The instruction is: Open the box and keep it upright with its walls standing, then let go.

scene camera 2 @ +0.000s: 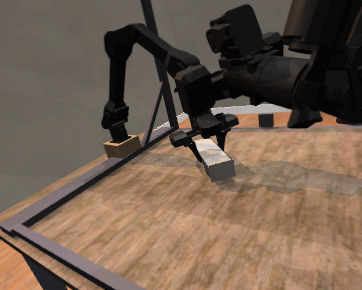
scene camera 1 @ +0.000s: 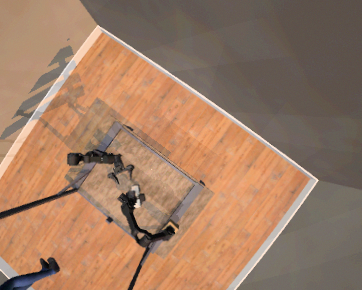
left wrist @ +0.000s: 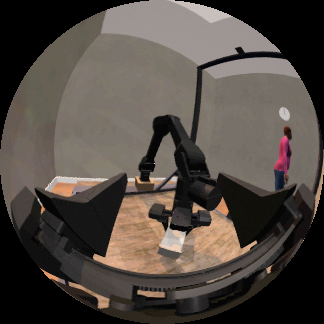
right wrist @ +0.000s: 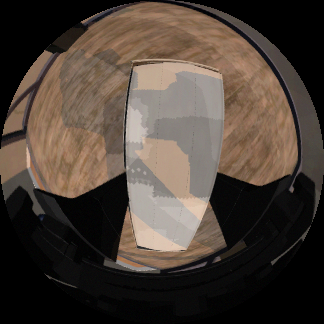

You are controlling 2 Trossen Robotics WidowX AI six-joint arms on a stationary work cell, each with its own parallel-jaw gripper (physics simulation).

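Frame: origin at the left arm's base, x ahead, y left, z up, level; millimetres.
Seen in the pictures: left gripper, fingertip midpoint: [scene camera 2: 201, 65] [scene camera 1: 125, 182] [left wrist: 174, 177]; right gripper, fingertip midpoint: [scene camera 1: 136, 195] [left wrist: 175, 233] [right wrist: 166, 173]; right arm's base, link origin: [scene camera 2: 120, 139] [scene camera 1: 170, 229] [left wrist: 144, 179].
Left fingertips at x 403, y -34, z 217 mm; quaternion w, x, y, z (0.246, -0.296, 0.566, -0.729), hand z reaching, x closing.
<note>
Pixels of each thing's middle, then the offset from my left fingertips to it. Level surfaces: height alone.
- long white-and-grey box, body centre: [right wrist: 167, 179] [scene camera 2: 210, 156] [left wrist: 175, 232] [scene camera 1: 136, 196] dx +53, dy -164, dz -256 mm
- wooden table top, surface height: dz -296 mm
- tan block, body centre: [scene camera 2: 123, 148] [right wrist: 235, 252] [left wrist: 143, 184] [scene camera 1: 170, 227] dx +431, dy -311, dz -261 mm
A long white-and-grey box [scene camera 2: 221, 169] [left wrist: 172, 242] [right wrist: 172, 125] is over the table's middle part, its broad top face shut. Its walls look straight. My right gripper [scene camera 2: 210, 152] [right wrist: 166, 173] is shut on the box, one finger on each long side. The box's underside is hidden, and I cannot tell whether it touches the table. My left gripper [scene camera 1: 124, 180] is open and empty, with the box and right gripper in front of and below it in the left wrist view. The left arm fills the upper right of scene camera 2.
The wooden table top [scene camera 2: 165, 225] has a raised dark metal frame [scene camera 2: 80, 180] around it. The right arm stands on a tan block [scene camera 2: 125, 147] [left wrist: 145, 184]. Dark posts rise at the edge. A person in pink [left wrist: 283, 157] stands beyond the table.
</note>
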